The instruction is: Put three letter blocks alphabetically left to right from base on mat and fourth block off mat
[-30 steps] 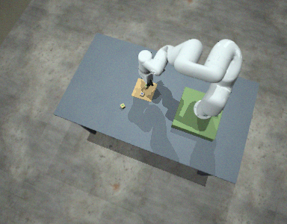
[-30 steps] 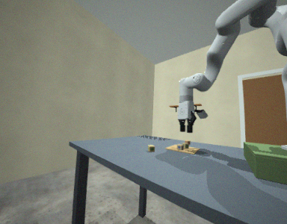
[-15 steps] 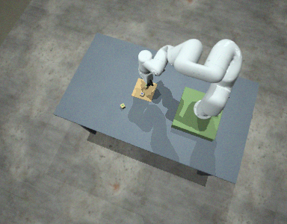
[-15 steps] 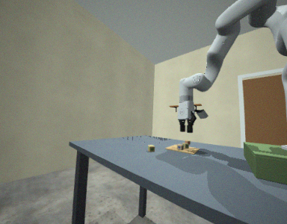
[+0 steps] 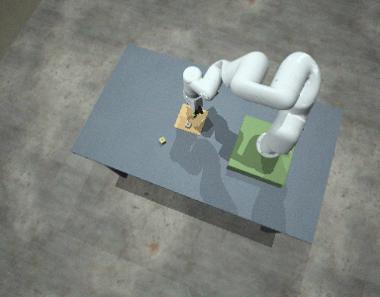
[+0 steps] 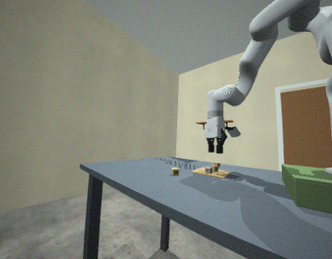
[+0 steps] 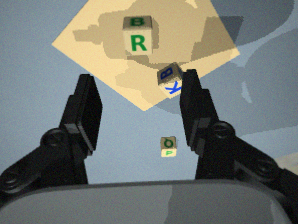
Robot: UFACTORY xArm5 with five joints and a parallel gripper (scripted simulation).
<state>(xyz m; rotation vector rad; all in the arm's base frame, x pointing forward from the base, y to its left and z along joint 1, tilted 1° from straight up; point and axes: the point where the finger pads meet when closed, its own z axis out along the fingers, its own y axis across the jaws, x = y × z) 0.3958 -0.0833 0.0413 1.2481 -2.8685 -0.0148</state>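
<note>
My hand is 10 mm short of the mat, 20 mm to the right of it and 100 mm above it. Also, from my hand: block: 120 mm ahead, 180 mm to the left, 90 mm below.
</note>
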